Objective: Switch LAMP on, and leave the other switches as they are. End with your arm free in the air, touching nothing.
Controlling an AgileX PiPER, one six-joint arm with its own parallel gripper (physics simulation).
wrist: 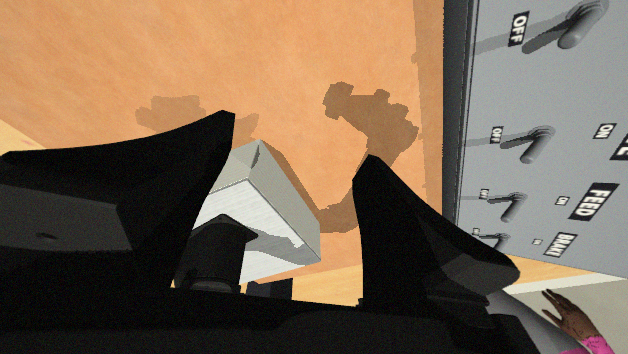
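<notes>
The grey switch panel (560, 95) fills the right side of the wrist view. Its topmost lever (580, 30) has an OFF label (518, 29) on its left; its name label is outside the view, and by its place in the row it is LAMP. Below it are a second lever (534, 147), the FEED lever (513, 209) and the BRAKE lever (500, 241), partly hidden. The levers that show clearly lean alike, down and to the left, on the OFF side. My gripper (301, 151) is open and empty, left of the panel; its right finger overlaps the panel's lower edge in view.
A pale metal block (285, 200) shows between the fingers, with a black part (215, 255) in front of it. Arm shadows lie on the orange-brown table top (280, 45). A person's hand (572, 315) with a pink sleeve shows at the lower right.
</notes>
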